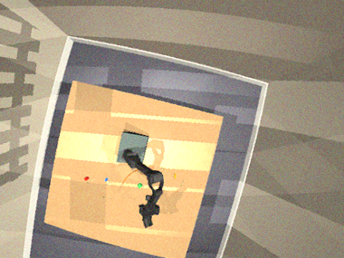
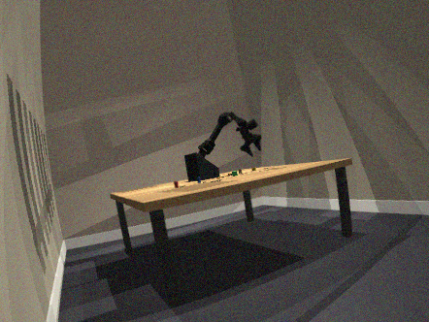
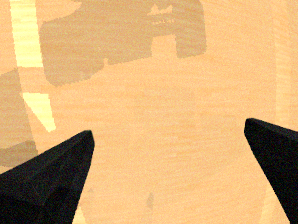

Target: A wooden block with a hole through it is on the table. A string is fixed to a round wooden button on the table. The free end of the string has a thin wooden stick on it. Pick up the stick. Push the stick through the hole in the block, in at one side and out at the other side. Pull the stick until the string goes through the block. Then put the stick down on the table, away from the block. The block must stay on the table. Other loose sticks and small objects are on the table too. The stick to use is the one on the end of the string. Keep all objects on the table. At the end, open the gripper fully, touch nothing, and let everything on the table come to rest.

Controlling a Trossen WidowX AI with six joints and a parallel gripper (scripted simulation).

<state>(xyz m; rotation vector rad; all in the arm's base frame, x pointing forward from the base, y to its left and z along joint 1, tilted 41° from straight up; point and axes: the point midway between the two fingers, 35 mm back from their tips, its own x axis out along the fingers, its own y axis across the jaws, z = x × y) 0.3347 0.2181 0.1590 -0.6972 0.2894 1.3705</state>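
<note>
The green block is 14 cm to the right of my gripper tip, 11 cm below it and 9 cm behind it. From my gripper tip the other things lie so: round button (26 cm behind, 12 cm below, 9 cm to the right); yellow object (25 cm behind, 11 cm to the left, 11 cm below); thin wooden stick (29 cm to the right, 12 cm below, 4 cm behind).
</note>
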